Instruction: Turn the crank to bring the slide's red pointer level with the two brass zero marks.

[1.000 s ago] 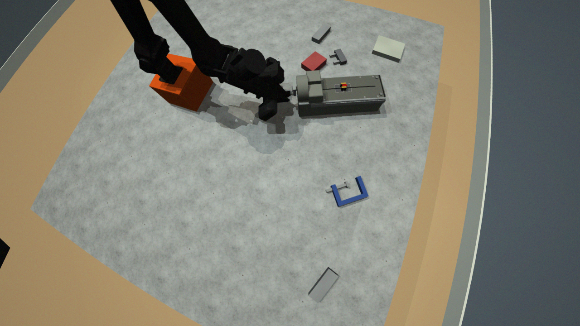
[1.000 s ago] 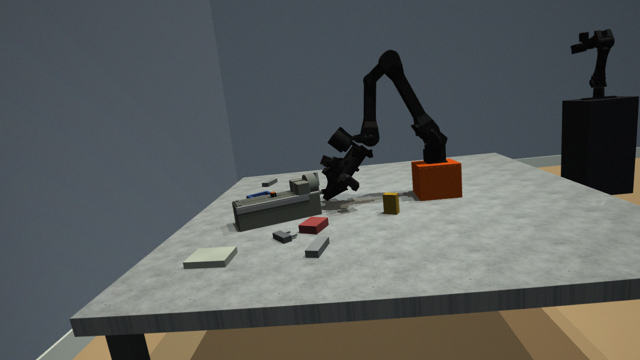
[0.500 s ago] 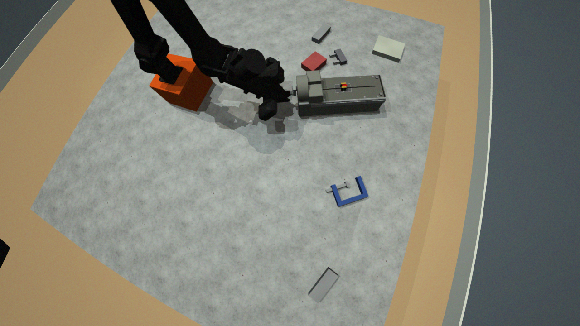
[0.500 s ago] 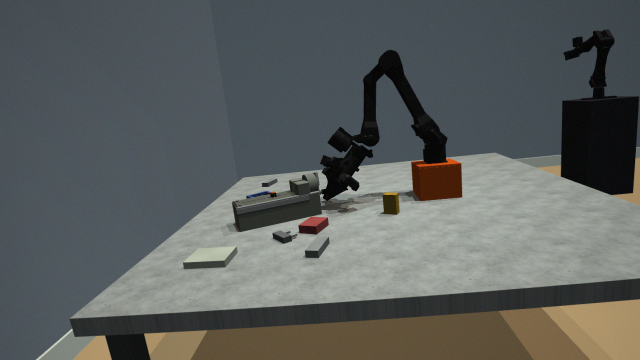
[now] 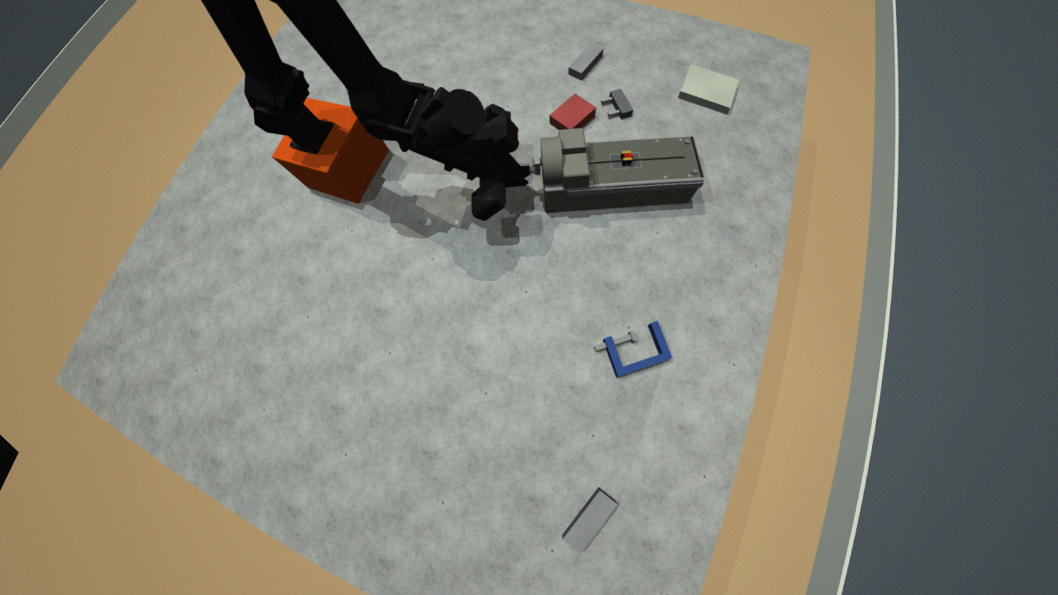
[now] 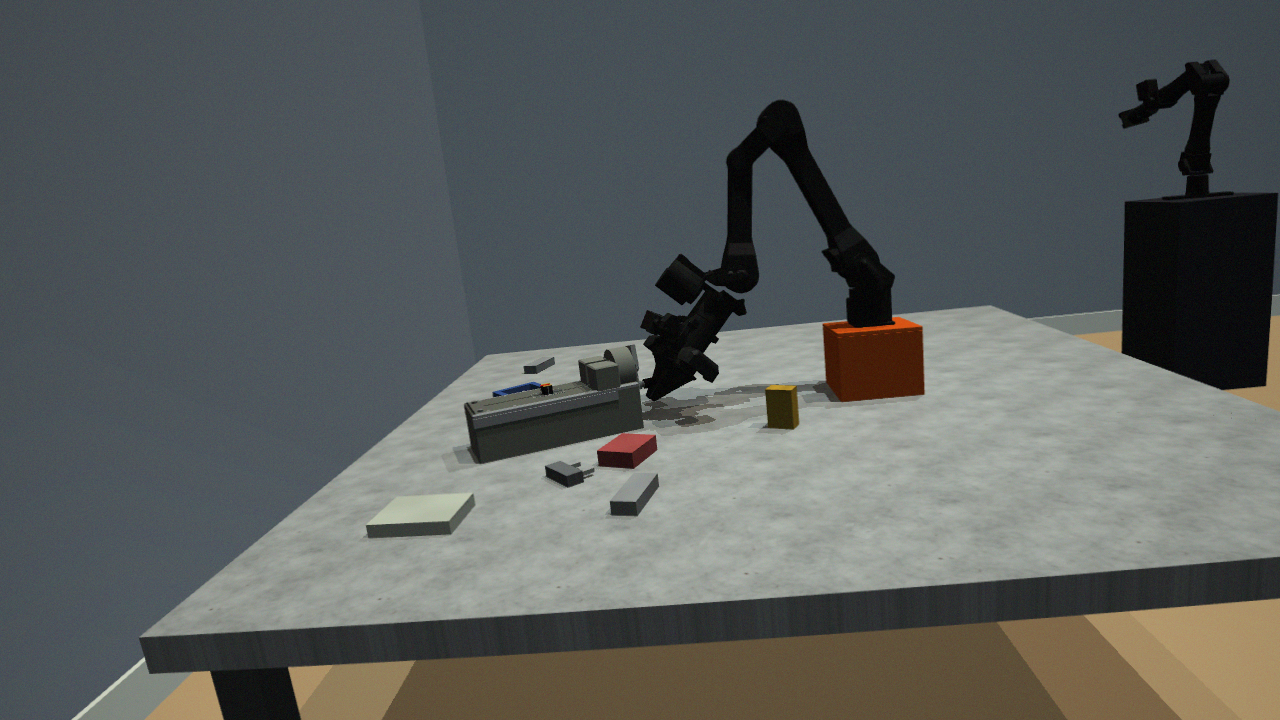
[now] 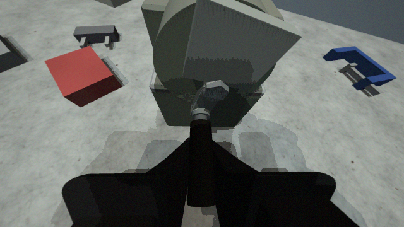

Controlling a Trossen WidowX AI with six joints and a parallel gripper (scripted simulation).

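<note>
The black crank handle lies 2 cm behind my gripper tip, 1 cm to the right of it and 3 cm above it. The rest, counted from my gripper tip: red pointer 16 cm ahead, 6 cm to the left, 5 cm above; then yellow block 20 cm behind, 10 cm to the left; then red block 3 cm ahead, 18 cm to the left, 2 cm below.
</note>
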